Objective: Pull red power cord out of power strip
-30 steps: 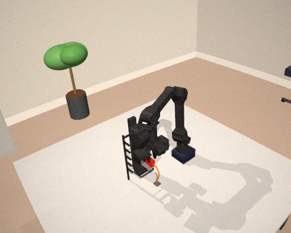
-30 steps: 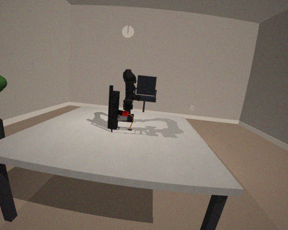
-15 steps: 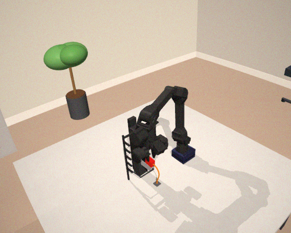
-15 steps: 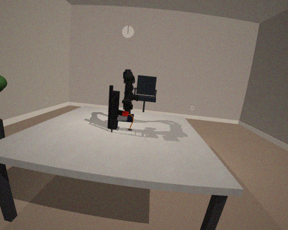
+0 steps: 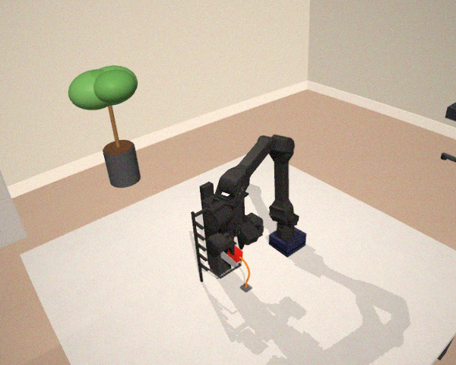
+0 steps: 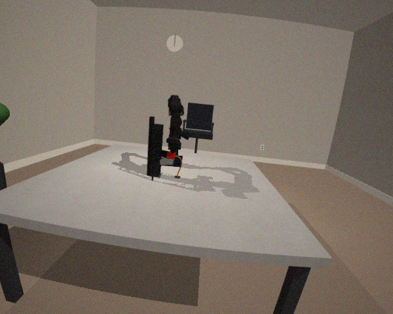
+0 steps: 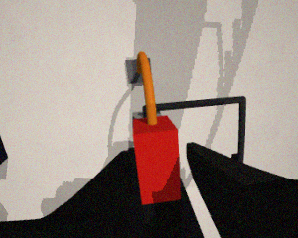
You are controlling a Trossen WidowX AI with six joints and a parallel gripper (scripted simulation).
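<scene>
Right now the red plug is 3 cm to the right of my gripper tip.
</scene>
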